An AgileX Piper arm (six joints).
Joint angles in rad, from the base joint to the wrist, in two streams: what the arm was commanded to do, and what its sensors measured. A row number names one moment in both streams.
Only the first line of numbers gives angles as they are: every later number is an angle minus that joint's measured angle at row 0.
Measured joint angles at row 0:
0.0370 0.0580 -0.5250 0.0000 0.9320 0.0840
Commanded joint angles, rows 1 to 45:
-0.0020 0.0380 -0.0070 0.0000 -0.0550 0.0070
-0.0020 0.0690 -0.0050 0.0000 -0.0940 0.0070
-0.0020 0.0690 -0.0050 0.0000 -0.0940 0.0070
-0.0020 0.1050 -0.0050 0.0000 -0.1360 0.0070
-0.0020 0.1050 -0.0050 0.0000 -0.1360 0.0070
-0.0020 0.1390 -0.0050 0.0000 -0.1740 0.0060
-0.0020 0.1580 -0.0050 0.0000 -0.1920 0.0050
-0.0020 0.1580 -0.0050 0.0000 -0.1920 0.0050
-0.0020 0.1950 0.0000 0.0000 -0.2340 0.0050
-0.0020 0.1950 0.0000 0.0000 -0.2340 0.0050
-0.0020 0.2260 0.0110 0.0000 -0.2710 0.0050
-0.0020 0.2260 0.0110 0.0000 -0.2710 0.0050
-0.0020 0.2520 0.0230 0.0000 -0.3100 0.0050
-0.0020 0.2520 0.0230 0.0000 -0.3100 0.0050
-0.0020 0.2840 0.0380 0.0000 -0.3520 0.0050
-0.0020 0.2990 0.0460 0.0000 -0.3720 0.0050
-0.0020 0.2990 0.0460 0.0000 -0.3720 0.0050
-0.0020 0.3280 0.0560 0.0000 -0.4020 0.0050
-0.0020 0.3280 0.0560 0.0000 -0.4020 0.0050
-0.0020 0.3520 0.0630 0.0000 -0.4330 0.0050
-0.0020 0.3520 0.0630 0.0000 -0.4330 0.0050
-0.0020 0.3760 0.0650 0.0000 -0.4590 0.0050
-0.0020 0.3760 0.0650 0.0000 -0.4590 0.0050
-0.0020 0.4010 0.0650 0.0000 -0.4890 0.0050
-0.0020 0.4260 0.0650 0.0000 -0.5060 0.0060
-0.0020 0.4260 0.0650 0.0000 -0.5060 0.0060
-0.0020 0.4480 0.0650 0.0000 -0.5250 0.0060
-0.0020 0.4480 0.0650 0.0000 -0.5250 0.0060
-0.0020 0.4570 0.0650 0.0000 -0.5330 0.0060
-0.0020 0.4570 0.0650 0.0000 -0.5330 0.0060
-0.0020 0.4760 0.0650 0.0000 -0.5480 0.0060
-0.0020 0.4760 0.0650 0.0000 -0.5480 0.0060
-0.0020 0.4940 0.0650 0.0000 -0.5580 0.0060
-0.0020 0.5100 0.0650 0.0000 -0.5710 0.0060
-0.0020 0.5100 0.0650 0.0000 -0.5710 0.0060
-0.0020 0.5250 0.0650 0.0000 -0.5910 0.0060
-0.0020 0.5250 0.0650 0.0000 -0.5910 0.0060
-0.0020 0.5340 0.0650 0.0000 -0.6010 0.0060
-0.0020 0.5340 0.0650 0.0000 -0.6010 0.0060
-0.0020 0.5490 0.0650 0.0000 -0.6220 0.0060
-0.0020 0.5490 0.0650 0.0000 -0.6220 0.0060
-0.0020 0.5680 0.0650 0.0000 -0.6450 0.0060
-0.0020 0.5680 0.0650 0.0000 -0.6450 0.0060
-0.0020 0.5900 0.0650 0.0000 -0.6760 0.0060
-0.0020 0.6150 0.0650 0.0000 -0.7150 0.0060
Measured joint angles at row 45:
0.0000 0.5890 0.0600 0.0000 -0.6580 0.0000
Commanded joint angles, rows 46 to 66:
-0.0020 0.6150 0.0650 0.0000 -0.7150 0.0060
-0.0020 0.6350 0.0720 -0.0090 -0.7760 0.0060
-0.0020 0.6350 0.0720 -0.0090 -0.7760 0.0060
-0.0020 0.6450 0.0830 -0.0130 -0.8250 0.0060
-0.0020 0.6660 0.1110 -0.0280 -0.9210 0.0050
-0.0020 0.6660 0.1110 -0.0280 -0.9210 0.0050
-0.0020 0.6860 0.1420 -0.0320 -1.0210 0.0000
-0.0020 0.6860 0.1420 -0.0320 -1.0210 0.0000
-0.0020 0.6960 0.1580 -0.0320 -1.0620 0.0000
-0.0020 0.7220 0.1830 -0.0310 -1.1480 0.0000
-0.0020 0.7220 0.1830 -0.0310 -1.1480 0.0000
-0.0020 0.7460 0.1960 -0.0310 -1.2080 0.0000
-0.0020 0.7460 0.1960 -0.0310 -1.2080 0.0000
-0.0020 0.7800 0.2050 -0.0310 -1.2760 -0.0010
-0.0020 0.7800 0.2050 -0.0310 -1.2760 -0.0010
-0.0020 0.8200 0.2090 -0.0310 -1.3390 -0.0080
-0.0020 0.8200 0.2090 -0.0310 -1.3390 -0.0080
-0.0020 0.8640 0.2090 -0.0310 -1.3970 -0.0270
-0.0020 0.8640 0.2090 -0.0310 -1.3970 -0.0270
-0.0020 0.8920 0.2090 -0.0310 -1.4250 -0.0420
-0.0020 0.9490 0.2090 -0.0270 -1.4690 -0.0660
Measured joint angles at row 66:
0.0000 0.8900 0.2100 -0.0230 -1.3900 -0.0260
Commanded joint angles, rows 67 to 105:
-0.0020 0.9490 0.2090 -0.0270 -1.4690 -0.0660
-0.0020 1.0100 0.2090 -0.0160 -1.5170 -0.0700
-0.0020 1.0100 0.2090 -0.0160 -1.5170 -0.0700
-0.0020 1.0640 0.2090 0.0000 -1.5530 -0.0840
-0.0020 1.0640 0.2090 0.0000 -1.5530 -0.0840
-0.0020 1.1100 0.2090 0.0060 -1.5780 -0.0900
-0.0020 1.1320 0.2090 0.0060 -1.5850 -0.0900
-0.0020 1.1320 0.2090 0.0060 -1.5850 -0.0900
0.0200 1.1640 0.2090 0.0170 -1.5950 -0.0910
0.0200 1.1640 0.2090 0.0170 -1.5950 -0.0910
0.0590 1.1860 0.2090 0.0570 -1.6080 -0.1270
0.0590 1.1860 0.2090 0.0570 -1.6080 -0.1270
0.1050 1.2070 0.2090 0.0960 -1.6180 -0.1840
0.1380 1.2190 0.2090 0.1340 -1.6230 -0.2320
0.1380 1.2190 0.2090 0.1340 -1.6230 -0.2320
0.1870 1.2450 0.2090 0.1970 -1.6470 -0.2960
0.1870 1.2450 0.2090 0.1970 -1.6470 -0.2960
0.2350 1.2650 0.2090 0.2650 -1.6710 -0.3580
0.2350 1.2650 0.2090 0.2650 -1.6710 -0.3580
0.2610 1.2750 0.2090 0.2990 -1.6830 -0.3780
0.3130 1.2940 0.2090 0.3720 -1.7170 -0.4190
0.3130 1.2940 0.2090 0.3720 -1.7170 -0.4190
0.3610 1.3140 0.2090 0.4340 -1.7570 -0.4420
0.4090 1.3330 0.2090 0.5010 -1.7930 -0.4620
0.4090 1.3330 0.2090 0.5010 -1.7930 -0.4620
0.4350 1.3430 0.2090 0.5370 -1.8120 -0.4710
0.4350 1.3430 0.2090 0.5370 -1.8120 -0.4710
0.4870 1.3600 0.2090 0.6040 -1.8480 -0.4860
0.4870 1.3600 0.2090 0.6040 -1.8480 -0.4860
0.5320 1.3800 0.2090 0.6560 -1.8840 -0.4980
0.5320 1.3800 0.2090 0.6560 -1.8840 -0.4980
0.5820 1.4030 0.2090 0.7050 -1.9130 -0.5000
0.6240 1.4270 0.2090 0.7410 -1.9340 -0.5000
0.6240 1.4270 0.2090 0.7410 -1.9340 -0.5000
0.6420 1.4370 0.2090 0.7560 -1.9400 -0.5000
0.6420 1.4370 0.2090 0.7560 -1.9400 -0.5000
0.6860 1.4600 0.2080 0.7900 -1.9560 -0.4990
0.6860 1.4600 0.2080 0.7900 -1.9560 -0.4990
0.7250 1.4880 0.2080 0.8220 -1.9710 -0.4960
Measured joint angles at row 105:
0.6780 1.4610 0.2080 0.7750 -1.9360 -0.4820
